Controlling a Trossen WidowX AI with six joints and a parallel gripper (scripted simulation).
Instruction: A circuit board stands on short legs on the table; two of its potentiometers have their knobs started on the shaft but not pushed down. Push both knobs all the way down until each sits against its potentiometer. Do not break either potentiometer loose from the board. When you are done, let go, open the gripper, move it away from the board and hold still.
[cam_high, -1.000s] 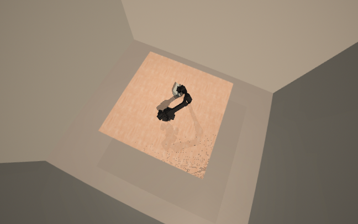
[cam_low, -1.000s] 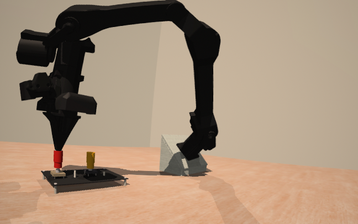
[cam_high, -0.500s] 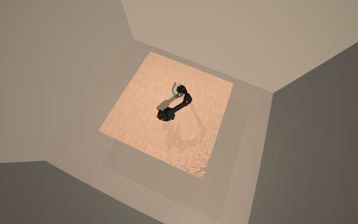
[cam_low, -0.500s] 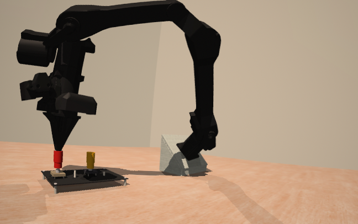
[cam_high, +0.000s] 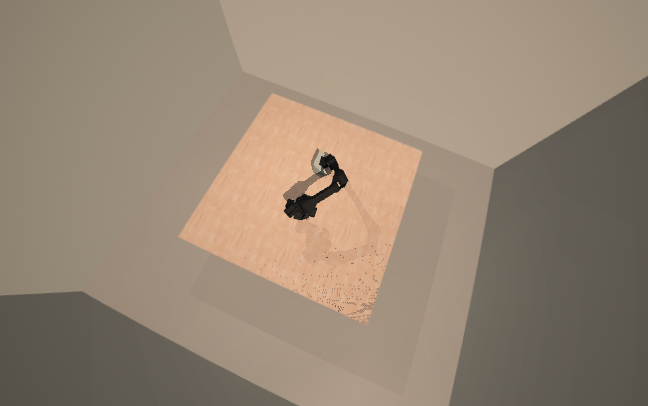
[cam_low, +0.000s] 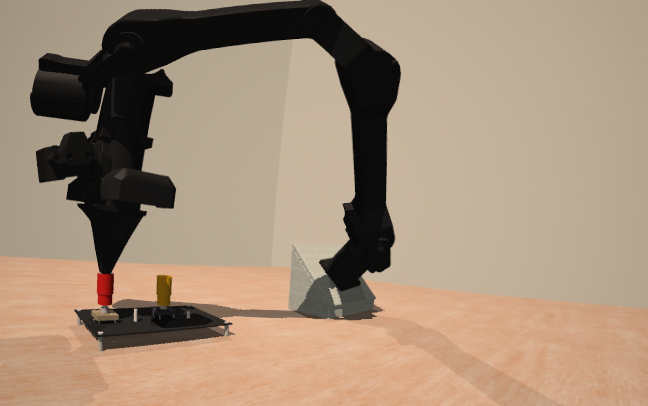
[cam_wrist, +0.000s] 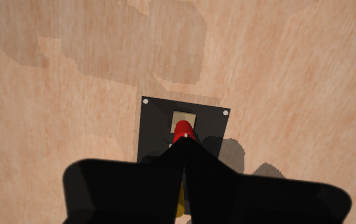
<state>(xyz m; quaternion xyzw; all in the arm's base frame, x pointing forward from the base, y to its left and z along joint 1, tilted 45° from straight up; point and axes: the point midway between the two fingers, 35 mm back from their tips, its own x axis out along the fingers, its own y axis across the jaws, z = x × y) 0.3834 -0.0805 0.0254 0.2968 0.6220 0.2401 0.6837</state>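
My gripper tip is 1 cm above the red knob. From my gripper tip the other things lie so: yellow knob: 7 cm behind, 2 cm below.
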